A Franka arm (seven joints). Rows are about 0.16 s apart.
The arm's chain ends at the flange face. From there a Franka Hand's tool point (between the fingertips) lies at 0.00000 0.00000 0.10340 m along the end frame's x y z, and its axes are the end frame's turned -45 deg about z.
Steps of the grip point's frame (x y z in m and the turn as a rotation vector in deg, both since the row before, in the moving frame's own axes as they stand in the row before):
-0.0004, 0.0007, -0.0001, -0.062, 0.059, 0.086
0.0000, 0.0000, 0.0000, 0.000, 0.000, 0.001
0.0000, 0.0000, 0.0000, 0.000, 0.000, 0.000
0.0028, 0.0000, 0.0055, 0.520, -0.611, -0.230
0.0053, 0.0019, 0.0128, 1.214, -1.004, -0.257
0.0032, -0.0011, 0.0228, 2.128, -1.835, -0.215
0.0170, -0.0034, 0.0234, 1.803, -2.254, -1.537
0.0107, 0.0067, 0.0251, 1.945, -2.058, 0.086
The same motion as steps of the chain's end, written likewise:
0.0001, 0.0008, -0.0001, -0.002, 0.086, 0.086
0.0000, 0.0000, 0.0000, 0.000, 0.000, 0.001
0.0000, 0.0000, 0.0000, 0.000, 0.000, 0.000
0.0034, -0.0021, 0.0055, -0.064, -0.800, -0.230
0.0079, -0.0021, 0.0128, 0.148, -1.568, -0.257
0.0065, -0.0027, 0.0229, 0.207, -2.802, -0.215
0.0148, -0.0151, 0.0235, -0.319, -2.869, -1.537
0.0174, -0.0030, 0.0252, -0.080, -2.831, 0.086

